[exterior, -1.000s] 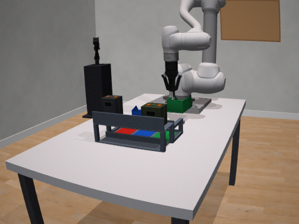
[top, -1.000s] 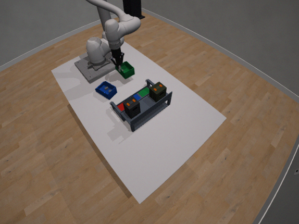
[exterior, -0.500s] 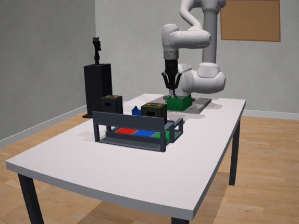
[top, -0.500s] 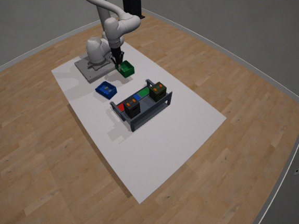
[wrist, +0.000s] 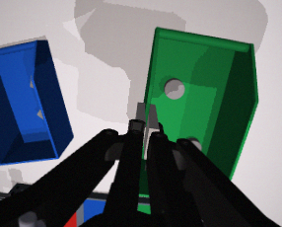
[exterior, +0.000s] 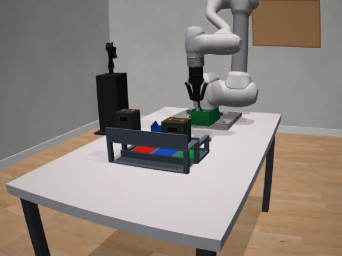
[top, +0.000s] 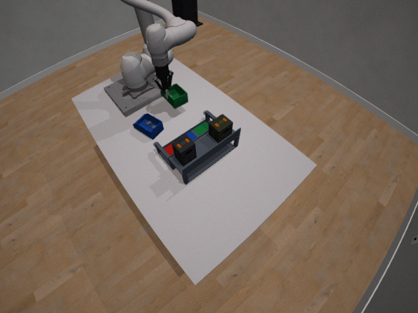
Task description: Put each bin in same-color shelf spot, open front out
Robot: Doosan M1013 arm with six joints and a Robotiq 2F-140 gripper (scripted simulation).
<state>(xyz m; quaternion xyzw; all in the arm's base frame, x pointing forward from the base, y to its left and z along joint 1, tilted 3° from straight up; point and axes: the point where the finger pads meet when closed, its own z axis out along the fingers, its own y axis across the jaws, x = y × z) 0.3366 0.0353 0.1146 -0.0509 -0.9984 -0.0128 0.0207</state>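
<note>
My gripper is now 50 mm to the right of the green bin and 40 mm above it. From my hand the other things lie so: blue bin (190 mm to the right, 120 mm below, 20 mm ahead); then red mark (310 mm ahead, 180 mm to the right, 150 mm below); then blue mark (310 mm ahead, 150 mm below, 70 mm to the right).
</note>
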